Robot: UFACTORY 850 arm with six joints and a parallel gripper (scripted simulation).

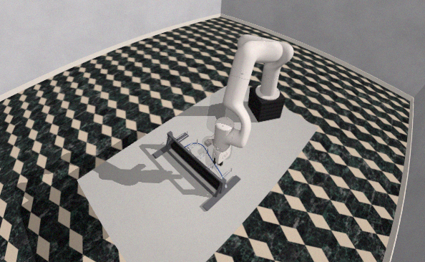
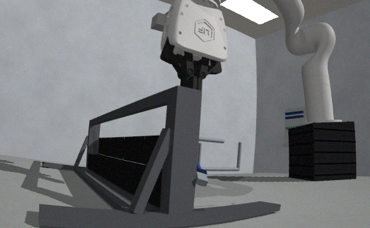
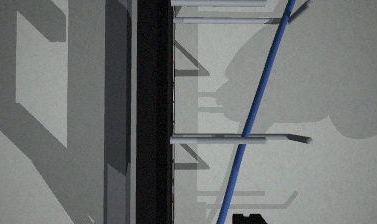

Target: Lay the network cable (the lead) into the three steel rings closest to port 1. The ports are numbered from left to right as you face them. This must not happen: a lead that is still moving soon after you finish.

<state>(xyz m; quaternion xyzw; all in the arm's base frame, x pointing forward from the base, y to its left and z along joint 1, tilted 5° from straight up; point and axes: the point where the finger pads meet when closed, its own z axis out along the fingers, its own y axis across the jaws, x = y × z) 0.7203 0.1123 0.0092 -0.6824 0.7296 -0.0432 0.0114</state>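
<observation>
My gripper is now 40 mm short of the grey plug, 80 mm to the right of it and 120 mm above it. The rest, counted from my hand: dark grey rack: 50 mm ahead, 150 mm to the right, 100 mm below.
</observation>
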